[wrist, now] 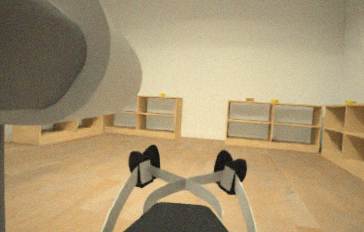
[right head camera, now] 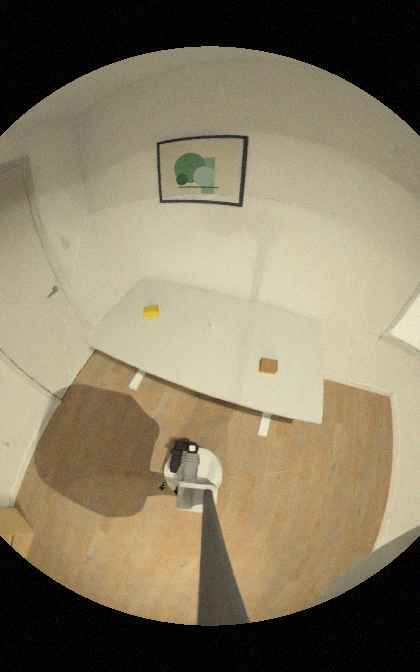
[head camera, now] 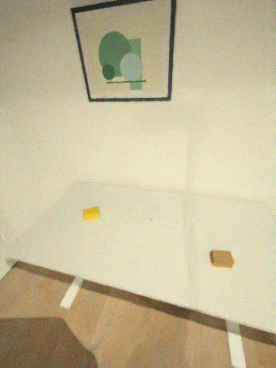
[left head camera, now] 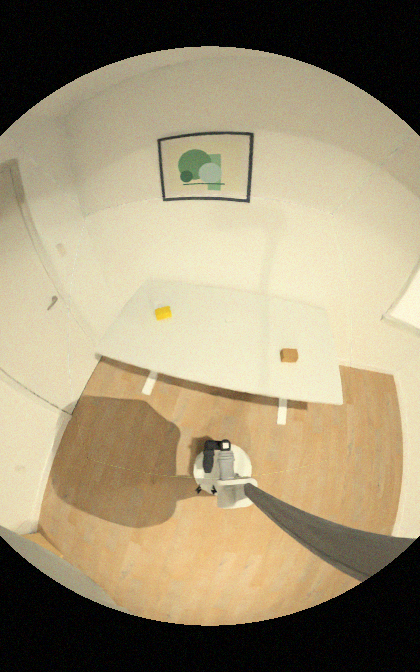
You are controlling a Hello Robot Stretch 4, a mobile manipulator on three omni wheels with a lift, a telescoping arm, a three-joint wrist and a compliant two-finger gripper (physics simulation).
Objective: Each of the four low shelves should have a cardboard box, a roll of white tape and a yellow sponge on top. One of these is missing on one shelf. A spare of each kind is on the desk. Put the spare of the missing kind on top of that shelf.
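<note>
The white desk stands against the wall. A yellow sponge lies on its left part and a brown cardboard box on its right part. A faint small mark between them may be the white tape; it hardly stands out. My gripper is open and empty, away from the desk. In the wrist view, low shelves stand far off; yellow sponges and a cardboard box lie on top.
A framed picture hangs above the desk. The desk's white feet reach out on the floor below its front edge. A door is at the left. Another low shelf shows at the wrist view's left.
</note>
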